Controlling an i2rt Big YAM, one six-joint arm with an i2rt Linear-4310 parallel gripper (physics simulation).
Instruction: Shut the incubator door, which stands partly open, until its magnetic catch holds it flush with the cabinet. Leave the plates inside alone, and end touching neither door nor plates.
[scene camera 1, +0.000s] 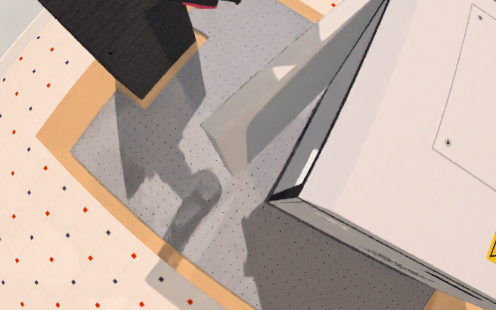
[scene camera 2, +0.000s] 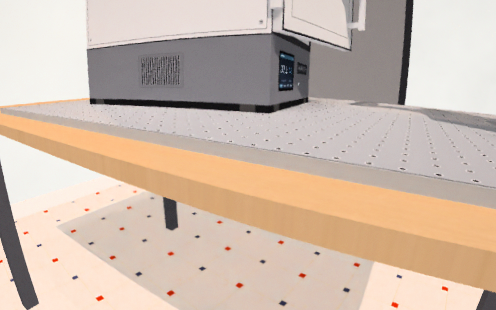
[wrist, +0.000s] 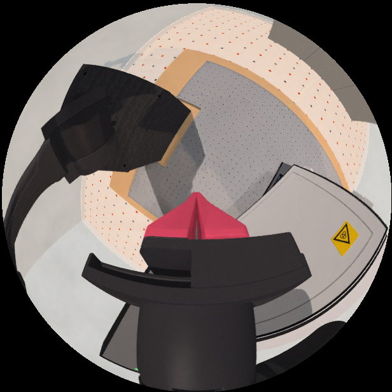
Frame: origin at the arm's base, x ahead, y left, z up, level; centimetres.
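Seen in the pictures: gripper, fingertip midpoint: (scene camera 1: 201, 5).
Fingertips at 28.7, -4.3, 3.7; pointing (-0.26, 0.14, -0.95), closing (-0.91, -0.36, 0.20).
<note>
A point is followed by its place in that frame, as x, y, z.
The incubator (scene camera 1: 400, 110) {56.8, -14.7, 17.3} (scene camera 2: 180, 17) {71.7, 5.8, -20.2} is a pale cabinet on a grey base. Its pale door (scene camera 1: 290, 102) {47.2, -11.3, -1.6} (scene camera 2: 317, 20) {47.4, -4.7, -19.9} (wrist: 320, 215) stands partly open. A wedge-shaped gap lies between its free edge and the cabinet in the first scene view. The door's handle (scene camera 2: 363, 15) {38.5, -18.5, -15.9} sticks out at the top of the second scene view. In the wrist view the door's outer face carries a yellow sign. My gripper (wrist: 196, 197) is shut and empty, red fingertips together, on the outer side of the door. Parts of it show at the first scene view's top edge. Contact cannot be judged. The plates do not show.
A black arm mounting plate (scene camera 1: 135, 45) {7.8, -6.9, -18.0} (wrist: 130, 115) stands at the table's end. A grey perforated board (scene camera 1: 150, 130) {14.2, -21.8, -37.7} (scene camera 2: 350, 135) {39.6, 21.0, -37.7} (wrist: 240, 115) covers the wood-edged table (scene camera 2: 250, 177) {46.3, 35.0, -39.0}. A dark grey cabinet (wrist: 120, 340) shows at the lower left of the wrist view.
</note>
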